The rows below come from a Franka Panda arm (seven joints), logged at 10 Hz.
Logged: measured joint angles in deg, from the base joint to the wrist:
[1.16, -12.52, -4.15, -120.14, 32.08, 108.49, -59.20]
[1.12, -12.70, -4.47, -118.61, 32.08, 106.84, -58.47]
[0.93, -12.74, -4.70, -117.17, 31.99, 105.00, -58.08]
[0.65, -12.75, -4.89, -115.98, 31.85, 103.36, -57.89]
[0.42, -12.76, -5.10, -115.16, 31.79, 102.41, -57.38]
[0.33, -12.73, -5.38, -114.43, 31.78, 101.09, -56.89]
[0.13, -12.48, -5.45, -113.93, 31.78, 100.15, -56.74]
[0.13, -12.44, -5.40, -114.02, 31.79, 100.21, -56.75]
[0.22, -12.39, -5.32, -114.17, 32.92, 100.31, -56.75]
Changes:
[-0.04, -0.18, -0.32, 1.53, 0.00, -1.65, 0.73]
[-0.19, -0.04, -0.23, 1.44, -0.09, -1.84, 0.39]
[-0.28, -0.01, -0.19, 1.19, -0.14, -1.64, 0.19]
[-0.23, -0.01, -0.21, 0.82, -0.06, -0.95, 0.51]
[-0.09, 0.03, -0.28, 0.73, -0.01, -1.32, 0.49]
[-0.20, 0.25, -0.07, 0.50, 0.00, -0.94, 0.15]
[0.00, 0.04, 0.05, -0.09, 0.01, 0.06, -0.01]
[0.09, 0.05, 0.08, -0.15, 1.13, 0.10, 0.00]

